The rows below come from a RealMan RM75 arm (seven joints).
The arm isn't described. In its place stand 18 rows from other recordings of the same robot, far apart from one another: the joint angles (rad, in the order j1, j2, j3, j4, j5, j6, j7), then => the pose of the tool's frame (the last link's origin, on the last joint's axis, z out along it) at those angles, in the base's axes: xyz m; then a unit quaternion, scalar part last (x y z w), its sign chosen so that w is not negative.
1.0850 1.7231 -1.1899 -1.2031 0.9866 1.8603 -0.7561 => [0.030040 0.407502 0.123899 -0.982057 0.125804 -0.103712 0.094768]
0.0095 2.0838 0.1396 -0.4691 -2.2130 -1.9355 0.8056 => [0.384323 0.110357 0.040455 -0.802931 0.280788 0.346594 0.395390]
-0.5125 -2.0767 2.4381 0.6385 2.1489 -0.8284 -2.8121 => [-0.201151 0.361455 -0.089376 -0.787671 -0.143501 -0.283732 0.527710]
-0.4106 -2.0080 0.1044 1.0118 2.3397 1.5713 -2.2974 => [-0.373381 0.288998 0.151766 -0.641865 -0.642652 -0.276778 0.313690]
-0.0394 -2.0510 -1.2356 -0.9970 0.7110 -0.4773 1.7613 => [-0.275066 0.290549 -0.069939 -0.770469 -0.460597 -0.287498 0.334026]
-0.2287 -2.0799 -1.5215 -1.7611 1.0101 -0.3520 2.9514 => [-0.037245 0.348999 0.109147 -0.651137 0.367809 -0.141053 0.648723]
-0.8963 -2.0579 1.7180 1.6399 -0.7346 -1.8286 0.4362 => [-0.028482 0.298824 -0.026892 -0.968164 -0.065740 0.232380 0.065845]
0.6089 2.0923 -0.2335 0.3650 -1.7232 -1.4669 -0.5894 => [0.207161 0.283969 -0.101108 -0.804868 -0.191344 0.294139 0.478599]
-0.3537 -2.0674 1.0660 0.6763 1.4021 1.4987 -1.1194 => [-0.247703 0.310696 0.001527 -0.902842 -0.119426 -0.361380 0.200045]
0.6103 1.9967 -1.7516 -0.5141 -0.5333 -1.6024 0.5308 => [0.131714 0.326884 -0.013757 -0.818214 -0.158416 0.521953 0.181646]
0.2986 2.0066 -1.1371 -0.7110 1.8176 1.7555 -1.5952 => [0.241311 0.273234 0.025950 -0.869014 0.250173 0.426249 0.023218]
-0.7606 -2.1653 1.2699 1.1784 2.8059 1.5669 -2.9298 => [-0.172556 0.371567 -0.020876 -0.819600 -0.497186 0.189410 0.212570]
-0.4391 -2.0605 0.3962 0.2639 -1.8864 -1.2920 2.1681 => [-0.339161 0.338879 0.053971 -0.667187 -0.328897 -0.450430 0.493762]
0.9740 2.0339 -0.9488 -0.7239 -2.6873 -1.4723 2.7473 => [0.185561 0.413486 -0.005611 -0.813906 0.550195 -0.121017 0.142118]
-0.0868 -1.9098 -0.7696 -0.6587 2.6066 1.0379 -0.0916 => [-0.323318 0.253717 -0.030419 -0.779037 -0.210106 -0.293734 0.512520]
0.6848 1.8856 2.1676 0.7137 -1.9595 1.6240 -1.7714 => [0.218320 0.372301 0.046940 -0.989674 0.042590 0.121119 0.063738]
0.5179 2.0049 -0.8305 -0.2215 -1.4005 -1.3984 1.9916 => [0.284790 0.334547 -0.008994 -0.638745 0.619092 0.453165 0.058063]
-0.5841 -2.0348 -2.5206 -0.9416 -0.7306 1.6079 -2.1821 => [-0.279778 0.349985 0.057760 -0.853749 -0.494523 -0.083115 0.140189]
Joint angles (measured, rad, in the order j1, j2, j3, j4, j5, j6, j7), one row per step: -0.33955, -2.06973, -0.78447, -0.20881, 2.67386, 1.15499, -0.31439; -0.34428, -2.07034, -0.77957, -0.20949, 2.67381, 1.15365, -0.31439; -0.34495, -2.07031, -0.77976, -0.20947, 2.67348, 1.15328, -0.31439; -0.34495, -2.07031, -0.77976, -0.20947, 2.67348, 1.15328, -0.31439; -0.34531, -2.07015, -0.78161, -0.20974, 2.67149, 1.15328, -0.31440; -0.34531, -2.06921, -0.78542, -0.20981, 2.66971, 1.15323, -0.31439; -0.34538, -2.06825, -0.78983, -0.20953, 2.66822, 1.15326, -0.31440; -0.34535, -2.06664, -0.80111, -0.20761, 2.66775, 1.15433, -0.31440; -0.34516, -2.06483, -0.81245, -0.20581, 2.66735, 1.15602, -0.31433; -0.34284, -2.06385, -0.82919, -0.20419, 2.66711, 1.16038, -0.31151; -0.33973, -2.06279, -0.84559, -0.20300, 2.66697, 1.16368, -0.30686; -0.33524, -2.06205, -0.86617, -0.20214, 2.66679, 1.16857, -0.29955; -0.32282, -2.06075, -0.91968, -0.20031, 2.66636, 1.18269, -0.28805; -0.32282, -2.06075, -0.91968, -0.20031, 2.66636, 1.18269, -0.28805; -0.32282, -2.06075, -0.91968, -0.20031, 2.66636, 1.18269, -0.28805
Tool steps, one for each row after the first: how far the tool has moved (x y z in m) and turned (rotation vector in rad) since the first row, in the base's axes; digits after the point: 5 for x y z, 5 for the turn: 0.00177, 0.00102, -0.00107, -0.00470, 0.00096, -0.00642; 0.00188, 0.00128, -0.00102, -0.00445, 0.00100, -0.00650; 0.00188, 0.00128, -0.00102, -0.00445, 0.00100, -0.00650; 0.00182, 0.00174, -0.00051, -0.00147, -0.00042, -0.00495; 0.00129, 0.00234, 0.00058, 0.00322, -0.00140, -0.00207; 0.00068, 0.00297, 0.00177, 0.00822, -0.00221, 0.00101; -0.00074, 0.00409, 0.00428, 0.01869, -0.00324, 0.00705; -0.00215, 0.00516, 0.00692, 0.02952, -0.00439, 0.01263; -0.00383, 0.00592, 0.01017, 0.04625, -0.00672, 0.01955; -0.00579, 0.00638, 0.01332, 0.06275, -0.00693, 0.02695; -0.00802, 0.00667, 0.01706, 0.08402, -0.00704, 0.03537; -0.01378, 0.00676, 0.02674, 0.13800, -0.01446, 0.05968; -0.01378, 0.00676, 0.02674, 0.13800, -0.01446, 0.05968; -0.01378, 0.00676, 0.02674, 0.13800, -0.01446, 0.05968
